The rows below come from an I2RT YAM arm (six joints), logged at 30 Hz.
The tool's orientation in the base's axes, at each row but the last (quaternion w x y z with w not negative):
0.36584 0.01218 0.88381 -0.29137
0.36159 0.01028 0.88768 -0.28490
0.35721 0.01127 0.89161 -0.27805
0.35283 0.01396 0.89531 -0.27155
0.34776 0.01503 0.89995 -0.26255
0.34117 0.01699 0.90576 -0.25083
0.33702 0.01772 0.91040 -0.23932
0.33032 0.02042 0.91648 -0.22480
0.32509 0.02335 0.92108 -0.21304
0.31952 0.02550 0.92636 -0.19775
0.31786 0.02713 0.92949 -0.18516
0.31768 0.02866 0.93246 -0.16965
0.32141 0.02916 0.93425 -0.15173
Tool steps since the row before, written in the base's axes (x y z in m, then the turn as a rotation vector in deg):
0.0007 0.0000 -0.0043 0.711 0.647 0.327
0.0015 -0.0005 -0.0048 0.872 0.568 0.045
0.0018 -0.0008 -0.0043 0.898 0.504 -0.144
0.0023 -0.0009 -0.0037 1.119 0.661 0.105
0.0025 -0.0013 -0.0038 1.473 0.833 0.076
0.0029 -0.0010 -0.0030 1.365 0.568 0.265
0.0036 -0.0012 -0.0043 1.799 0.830 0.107
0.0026 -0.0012 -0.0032 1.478 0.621 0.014
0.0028 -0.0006 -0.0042 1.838 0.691 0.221
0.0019 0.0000 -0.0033 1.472 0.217 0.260
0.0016 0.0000 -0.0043 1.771 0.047 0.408
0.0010 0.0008 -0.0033 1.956 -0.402 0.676
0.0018 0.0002 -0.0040 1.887 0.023 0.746
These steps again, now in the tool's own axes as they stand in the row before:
0.0023 0.0023 0.0029 -0.858 0.538 -0.068
0.0021 0.0023 0.0040 -0.780 0.649 0.237
0.0016 0.0018 0.0041 -0.666 0.693 0.397
0.0008 0.0015 0.0041 -1.017 0.756 0.307
0.0007 0.0012 0.0045 -1.294 0.991 0.461
-0.0002 0.0010 0.0042 -1.292 0.654 0.397
0.0001 0.0015 0.0055 -1.563 1.037 0.647
0.0001 0.0007 0.0042 -1.232 0.827 0.608
0.0004 0.0015 0.0048 -1.648 0.878 0.647
0.0005 0.0015 0.0035 -1.343 0.364 0.587
0.0013 0.0017 0.0041 -1.659 0.208 0.714
0.0011 0.0019 0.0028 -1.943 -0.264 0.774
0.0010 0.0015 0.0040 -1.950 0.111 0.552

